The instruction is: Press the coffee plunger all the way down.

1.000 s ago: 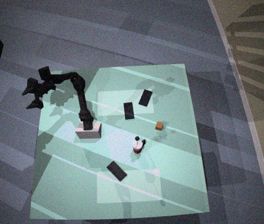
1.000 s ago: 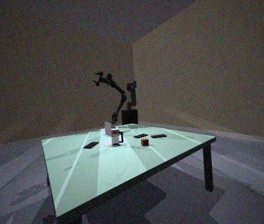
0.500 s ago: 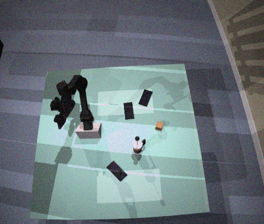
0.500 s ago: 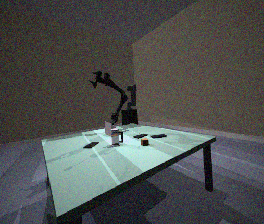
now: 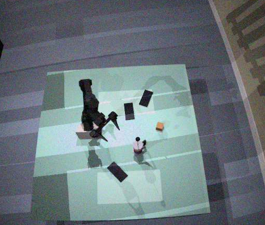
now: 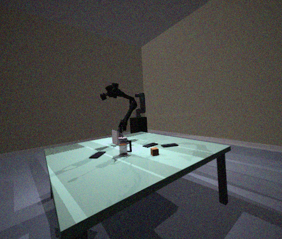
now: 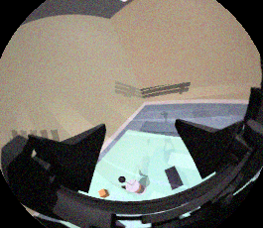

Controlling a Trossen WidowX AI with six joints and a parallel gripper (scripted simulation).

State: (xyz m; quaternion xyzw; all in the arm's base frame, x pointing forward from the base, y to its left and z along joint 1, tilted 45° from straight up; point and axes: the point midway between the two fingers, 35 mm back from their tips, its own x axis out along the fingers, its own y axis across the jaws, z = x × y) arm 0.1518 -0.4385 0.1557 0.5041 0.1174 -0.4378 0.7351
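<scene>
Right now my gripper tip is 16 cm short of the coffee press, 7 cm to the right of it and 39 cm above it.
</scene>
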